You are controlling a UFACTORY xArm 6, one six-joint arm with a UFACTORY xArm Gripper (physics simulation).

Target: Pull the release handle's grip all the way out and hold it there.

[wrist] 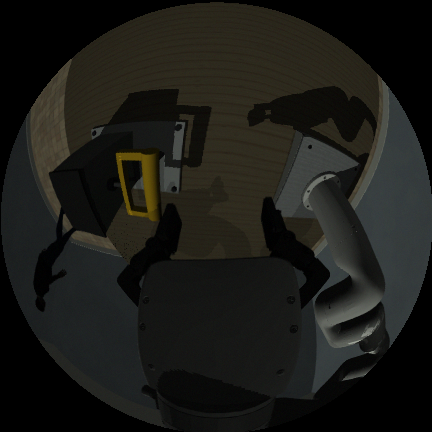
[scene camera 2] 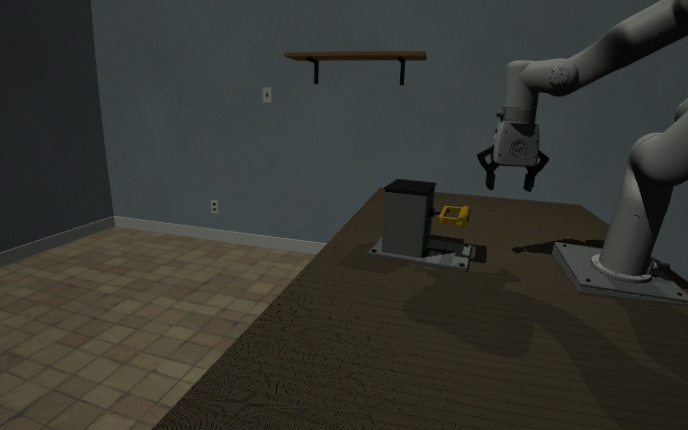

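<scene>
The release handle's yellow grip is a rectangular loop with a thick outer bar. It sticks out on a short dark rod from the side of an upright grey box with a black top. The box stands on a light metal base plate. My gripper is open and empty, fingers pointing down. In the scene view it hangs higher than the grip and to its right, on the robot base's side. It touches neither grip nor box.
The handle unit stands on a wooden table near its far left edge. My arm's base plate is bolted at the right. A wall shelf hangs behind. In the wrist view a dark human-like figure shows at lower left, beyond the table.
</scene>
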